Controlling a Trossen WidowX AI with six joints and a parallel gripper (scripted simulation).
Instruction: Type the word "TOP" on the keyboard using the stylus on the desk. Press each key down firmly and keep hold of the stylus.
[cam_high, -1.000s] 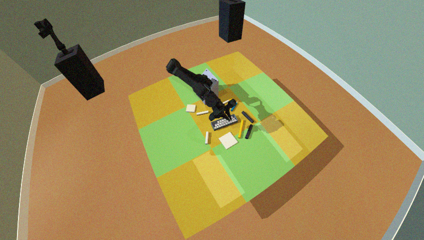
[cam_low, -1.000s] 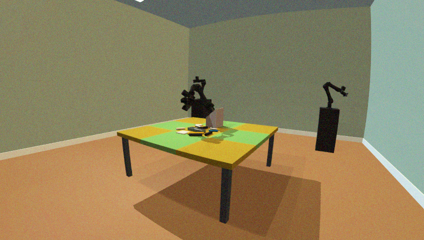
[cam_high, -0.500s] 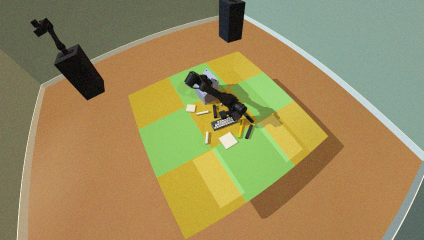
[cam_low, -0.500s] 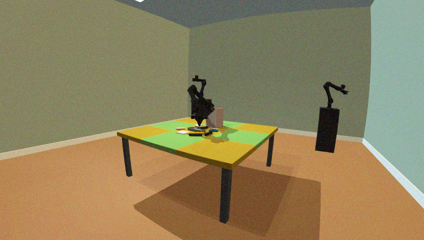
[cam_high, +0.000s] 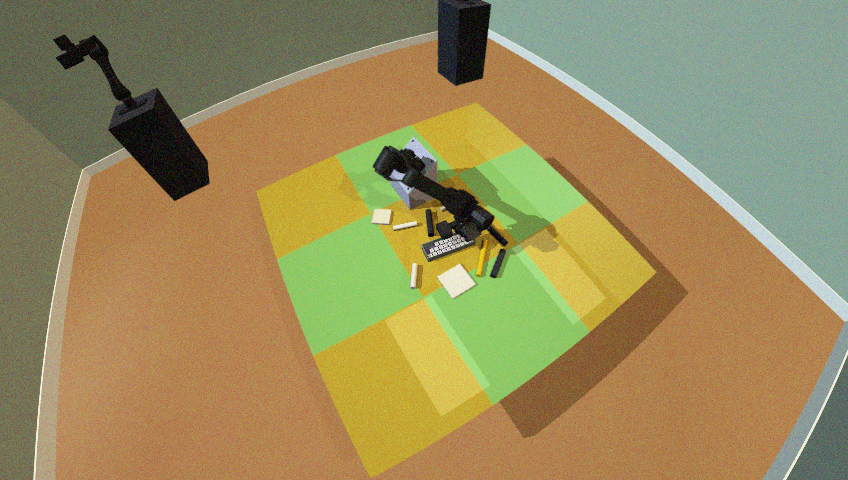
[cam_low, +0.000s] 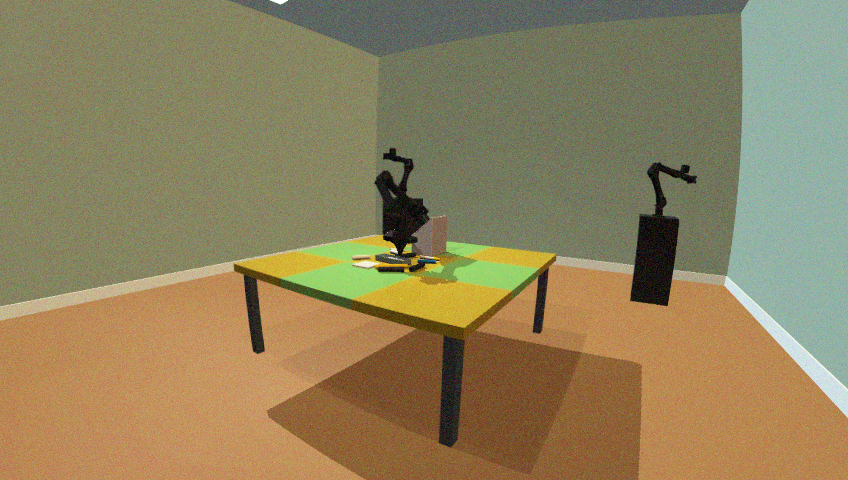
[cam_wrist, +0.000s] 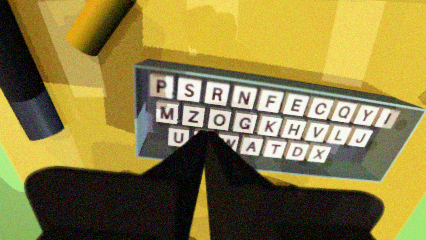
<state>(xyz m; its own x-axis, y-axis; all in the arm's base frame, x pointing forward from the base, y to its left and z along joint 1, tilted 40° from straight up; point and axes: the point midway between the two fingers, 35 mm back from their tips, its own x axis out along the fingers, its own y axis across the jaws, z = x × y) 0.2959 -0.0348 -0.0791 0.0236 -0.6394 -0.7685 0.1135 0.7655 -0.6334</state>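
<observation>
My gripper tip is 110 mm past the blue stylus, 130 mm to the right of it and 30 mm above it. Round my gripper tip: beige pen 170 mm behind, 80 mm to the left, 30 mm below; then grey stylus tip 130 mm behind, 160 mm to the left, 30 mm below; then white pad 130 mm ahead, 110 mm to the right, 40 mm below.
</observation>
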